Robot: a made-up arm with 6 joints. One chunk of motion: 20 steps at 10 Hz.
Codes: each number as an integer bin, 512 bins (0 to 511) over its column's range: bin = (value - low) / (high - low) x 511, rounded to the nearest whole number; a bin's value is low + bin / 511 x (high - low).
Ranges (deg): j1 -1.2..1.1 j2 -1..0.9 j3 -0.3..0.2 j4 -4.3..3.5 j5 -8.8..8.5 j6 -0.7..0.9
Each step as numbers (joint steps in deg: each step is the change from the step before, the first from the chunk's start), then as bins.
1 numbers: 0.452 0.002 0.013 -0.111 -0.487 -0.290
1 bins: 367 269 320 274 246 131
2 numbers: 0.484 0.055 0.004 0.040 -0.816 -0.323
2 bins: 374 284 311 284 236 120
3 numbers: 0.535 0.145 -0.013 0.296 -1.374 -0.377
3 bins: 385 308 293 301 219 103
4 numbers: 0.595 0.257 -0.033 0.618 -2.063 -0.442
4 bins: 399 338 273 322 199 82
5 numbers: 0.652 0.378 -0.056 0.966 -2.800 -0.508
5 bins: 411 371 249 345 177 61
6 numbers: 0.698 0.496 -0.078 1.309 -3.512 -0.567
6 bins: 422 402 227 367 156 42
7 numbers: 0.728 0.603 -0.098 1.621 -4.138 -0.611
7 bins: 428 431 206 388 138 28
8 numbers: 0.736 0.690 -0.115 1.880 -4.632 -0.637
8 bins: 430 455 189 405 123 20
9 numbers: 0.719 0.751 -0.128 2.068 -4.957 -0.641
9 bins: 426 471 176 417 114 19
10 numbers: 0.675 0.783 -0.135 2.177 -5.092 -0.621
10 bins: 417 480 169 424 110 25
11 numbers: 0.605 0.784 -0.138 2.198 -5.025 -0.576
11 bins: 401 480 166 426 112 40
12 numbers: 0.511 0.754 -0.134 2.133 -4.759 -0.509
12 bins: 380 472 170 421 119 61
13 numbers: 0.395 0.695 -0.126 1.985 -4.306 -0.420
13 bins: 354 456 178 412 133 89
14 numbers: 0.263 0.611 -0.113 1.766 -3.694 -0.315
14 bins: 325 433 191 397 151 123
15 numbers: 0.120 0.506 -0.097 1.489 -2.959 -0.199
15 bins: 293 405 207 379 173 160
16 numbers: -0.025 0.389 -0.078 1.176 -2.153 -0.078
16 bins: 261 374 227 359 196 199
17 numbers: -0.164 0.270 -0.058 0.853 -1.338 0.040
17 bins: 230 342 247 338 220 236
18 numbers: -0.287 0.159 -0.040 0.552 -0.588 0.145
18 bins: 203 312 266 318 243 270
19 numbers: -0.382 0.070 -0.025 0.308 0.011 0.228
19 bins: 182 288 281 302 260 296
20 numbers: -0.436 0.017 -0.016 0.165 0.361 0.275
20 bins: 170 274 290 293 271 311
